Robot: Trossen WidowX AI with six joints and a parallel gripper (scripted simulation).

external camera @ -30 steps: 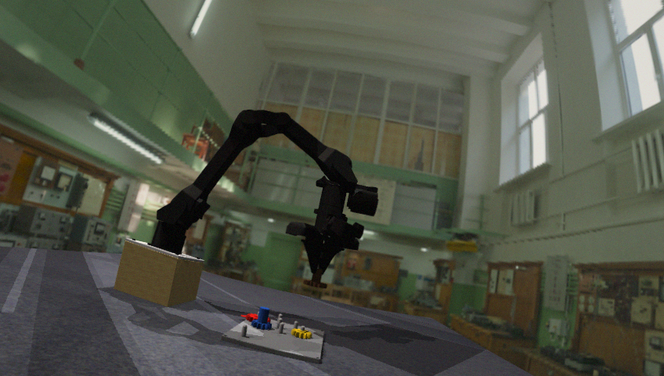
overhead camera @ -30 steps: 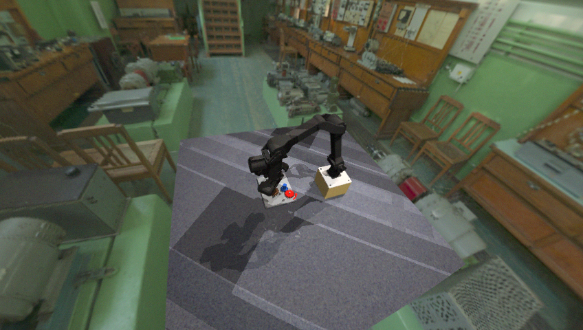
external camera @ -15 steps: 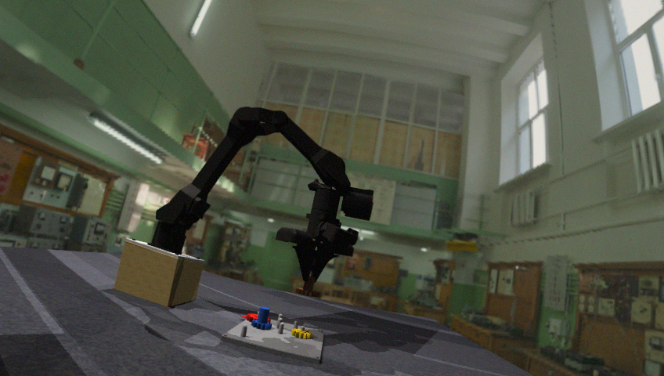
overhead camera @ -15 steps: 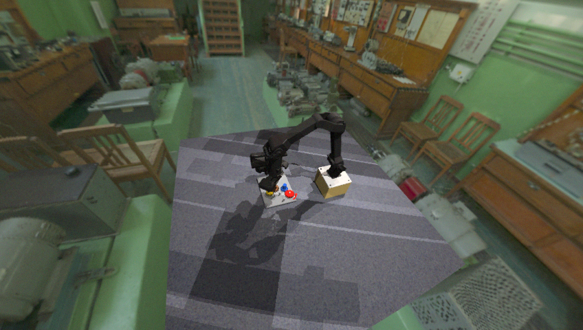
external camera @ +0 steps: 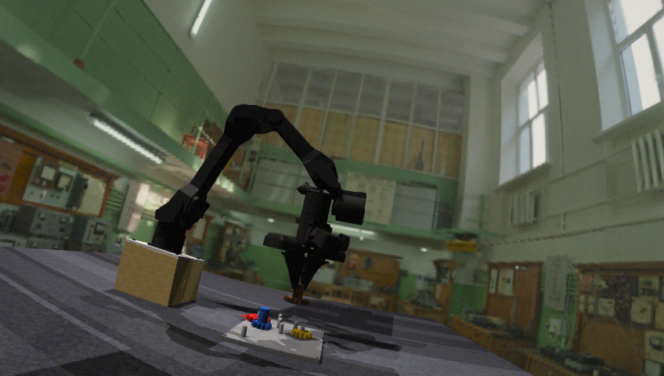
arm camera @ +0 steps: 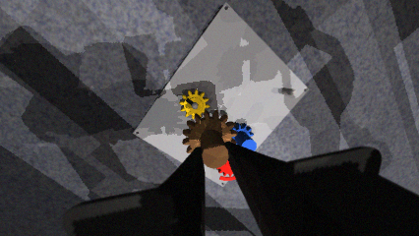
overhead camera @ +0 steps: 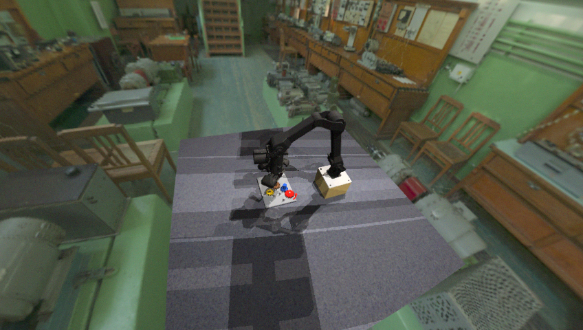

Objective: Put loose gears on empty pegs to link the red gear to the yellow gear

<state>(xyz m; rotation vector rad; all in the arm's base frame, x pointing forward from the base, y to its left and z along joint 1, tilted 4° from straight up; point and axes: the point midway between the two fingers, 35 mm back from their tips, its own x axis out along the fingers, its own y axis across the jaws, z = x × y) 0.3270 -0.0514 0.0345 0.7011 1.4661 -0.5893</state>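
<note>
The blue gear is 80 mm below my gripper tip, 60 mm behind it and 10 mm to the right of it. Also, from my gripper tip: yellow gear: 80 mm below, 20 mm ahead, 10 mm to the right; then brown gear: 10 mm below; then red gear: 80 mm below, 70 mm behind, 30 mm to the left.
</note>
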